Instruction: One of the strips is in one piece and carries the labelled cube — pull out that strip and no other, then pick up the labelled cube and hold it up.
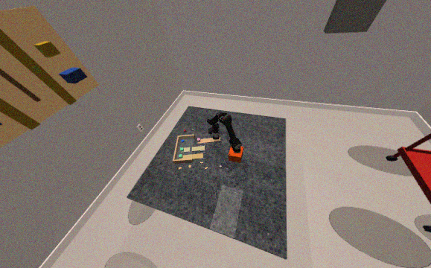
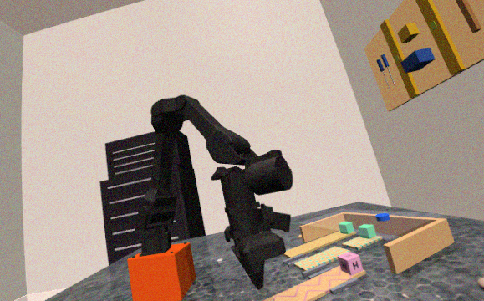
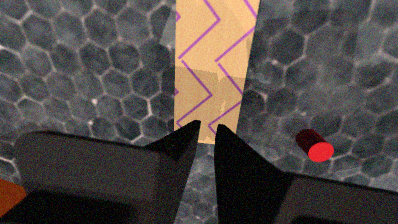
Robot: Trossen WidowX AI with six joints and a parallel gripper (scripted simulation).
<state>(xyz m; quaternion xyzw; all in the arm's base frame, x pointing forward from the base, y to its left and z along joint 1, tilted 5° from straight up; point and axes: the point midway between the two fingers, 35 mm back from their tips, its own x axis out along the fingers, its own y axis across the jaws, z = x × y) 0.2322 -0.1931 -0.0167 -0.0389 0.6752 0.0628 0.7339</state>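
Right now the pink labelled cube is 20 cm ahead of my gripper tip, 4 cm to the left of it and 3 cm below it. Also, from my gripper tip: blue disc (35 cm ahead, 10 cm to the left, 2 cm above).
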